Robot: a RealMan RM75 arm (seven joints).
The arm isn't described. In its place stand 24 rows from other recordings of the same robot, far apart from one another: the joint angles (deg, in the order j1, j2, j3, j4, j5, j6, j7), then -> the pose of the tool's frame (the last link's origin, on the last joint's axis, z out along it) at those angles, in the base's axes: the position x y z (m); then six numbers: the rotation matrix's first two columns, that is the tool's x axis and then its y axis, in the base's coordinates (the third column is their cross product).
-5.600, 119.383, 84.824, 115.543, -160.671, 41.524, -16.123 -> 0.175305 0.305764 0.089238 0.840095 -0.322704 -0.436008 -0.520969 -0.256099 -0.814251
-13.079, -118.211, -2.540, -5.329, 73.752, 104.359, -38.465 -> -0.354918 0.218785 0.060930 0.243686 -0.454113 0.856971 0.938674 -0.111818 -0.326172
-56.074, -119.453, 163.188, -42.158, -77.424, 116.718, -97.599 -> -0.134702 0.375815 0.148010 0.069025 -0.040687 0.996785 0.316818 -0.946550 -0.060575
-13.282, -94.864, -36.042, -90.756, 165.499, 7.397, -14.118 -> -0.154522 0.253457 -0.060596 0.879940 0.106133 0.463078 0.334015 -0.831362 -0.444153
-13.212, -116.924, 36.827, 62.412, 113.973, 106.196, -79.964 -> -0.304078 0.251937 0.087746 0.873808 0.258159 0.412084 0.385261 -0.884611 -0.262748
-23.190, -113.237, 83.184, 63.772, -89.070, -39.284, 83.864 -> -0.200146 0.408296 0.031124 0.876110 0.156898 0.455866 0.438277 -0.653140 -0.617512
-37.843, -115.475, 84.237, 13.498, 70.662, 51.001, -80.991 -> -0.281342 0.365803 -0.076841 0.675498 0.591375 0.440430 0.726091 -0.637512 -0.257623
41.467, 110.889, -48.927, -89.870, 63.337, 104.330, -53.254 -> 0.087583 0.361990 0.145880 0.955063 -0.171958 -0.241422 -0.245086 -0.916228 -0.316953
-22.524, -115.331, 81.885, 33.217, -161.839, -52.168, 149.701 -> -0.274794 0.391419 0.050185 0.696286 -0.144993 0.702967 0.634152 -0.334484 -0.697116
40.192, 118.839, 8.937, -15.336, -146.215, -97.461, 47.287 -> 0.240041 0.318454 -0.031555 0.712117 -0.066463 -0.698907 -0.282313 -0.938584 -0.198394
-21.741, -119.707, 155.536, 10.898, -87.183, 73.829, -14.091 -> -0.352517 0.299995 -0.000409 0.514198 -0.108108 0.850831 0.857518 0.083552 -0.507623
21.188, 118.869, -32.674, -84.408, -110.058, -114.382, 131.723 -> 0.216877 0.279512 0.137178 0.604503 -0.613305 -0.508362 -0.725793 -0.687064 -0.034158
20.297, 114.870, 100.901, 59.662, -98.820, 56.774, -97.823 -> 0.237810 0.363240 -0.000104 0.965557 -0.097150 -0.241375 -0.210258 -0.837792 -0.503880
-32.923, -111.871, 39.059, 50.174, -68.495, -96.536, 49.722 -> -0.233515 0.360735 0.089048 0.396338 0.764003 0.509132 0.836149 -0.529397 0.143506
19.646, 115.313, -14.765, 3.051, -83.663, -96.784, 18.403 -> 0.323614 0.262931 0.020342 0.618187 0.275828 -0.736046 -0.620553 -0.403489 -0.672391
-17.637, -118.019, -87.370, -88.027, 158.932, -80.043, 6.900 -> -0.236960 0.314185 0.000018 0.482619 0.875818 -0.004650 0.657371 -0.365742 -0.658859
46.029, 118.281, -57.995, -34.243, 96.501, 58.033, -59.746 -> 0.141081 0.449586 0.000655 0.232513 -0.611829 -0.756044 -0.842125 -0.515549 0.158222
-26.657, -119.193, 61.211, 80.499, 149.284, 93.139, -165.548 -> -0.244157 0.337617 0.058937 0.260265 0.947982 0.183280 0.885753 -0.158862 -0.436124
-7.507, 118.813, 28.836, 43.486, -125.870, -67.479, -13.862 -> 0.295098 0.172634 -0.087659 0.642907 -0.072129 -0.762541 -0.763795 -0.134905 -0.631203
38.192, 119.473, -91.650, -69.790, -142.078, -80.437, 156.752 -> 0.156434 0.349846 -0.057414 0.712997 -0.671986 0.200177 -0.585173 -0.727558 -0.358094
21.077, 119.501, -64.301, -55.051, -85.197, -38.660, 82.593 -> 0.268281 0.404451 0.057595 0.773725 -0.197400 -0.601982 -0.623902 -0.402381 -0.669951
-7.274, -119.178, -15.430, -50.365, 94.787, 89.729, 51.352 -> -0.246112 0.216435 -0.054988 0.872532 -0.167649 0.458891 0.482783 0.151904 -0.862465
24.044, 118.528, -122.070, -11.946, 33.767, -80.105, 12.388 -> 0.287590 0.326293 0.002427 0.613597 0.282218 -0.737463 -0.680878 -0.283867 -0.675148
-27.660, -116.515, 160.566, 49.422, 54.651, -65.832, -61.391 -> -0.272844 0.315258 -0.076415 0.840171 0.257515 -0.477283 -0.439285 -0.192943 -0.877384
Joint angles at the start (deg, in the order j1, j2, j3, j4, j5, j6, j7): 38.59 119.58 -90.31 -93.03 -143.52 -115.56 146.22
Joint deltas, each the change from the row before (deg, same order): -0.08 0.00 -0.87 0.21 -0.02 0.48 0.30; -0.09 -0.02 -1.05 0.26 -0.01 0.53 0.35; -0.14 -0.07 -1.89 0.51 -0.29 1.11 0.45; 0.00 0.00 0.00 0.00 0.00 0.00 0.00; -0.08 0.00 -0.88 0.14 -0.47 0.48 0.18; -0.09 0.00 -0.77 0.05 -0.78 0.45 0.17; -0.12 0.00 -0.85 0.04 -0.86 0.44 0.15; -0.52 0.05 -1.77 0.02 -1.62 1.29 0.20; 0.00 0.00 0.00 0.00 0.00 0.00 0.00; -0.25 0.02 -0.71 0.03 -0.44 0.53 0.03; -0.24 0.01 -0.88 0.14 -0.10 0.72 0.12
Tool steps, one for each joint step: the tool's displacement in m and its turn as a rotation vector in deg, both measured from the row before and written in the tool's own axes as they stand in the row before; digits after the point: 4 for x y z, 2 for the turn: -0.0009 0.0010 0.0025 0.03 0.30 -0.16; -0.0010 0.0012 0.0030 0.01 0.41 -0.21; -0.0015 0.0014 0.0054 0.33 0.78 -0.43; 0.0000 0.0000 0.0000 0.00 0.00 0.00; -0.0004 0.0003 0.0024 0.42 0.49 -0.16; 0.0000 -0.0004 0.0019 0.71 0.54 -0.02; 0.0001 -0.0003 0.0021 0.76 0.63 -0.07; 0.0001 -0.0003 0.0051 1.51 0.86 -0.21; 0.0000 0.0000 0.0000 0.00 0.00 0.00; -0.0001 0.0004 0.0022 0.41 0.24 -0.18; -0.0008 0.0011 0.0028 0.17 0.08 -0.30
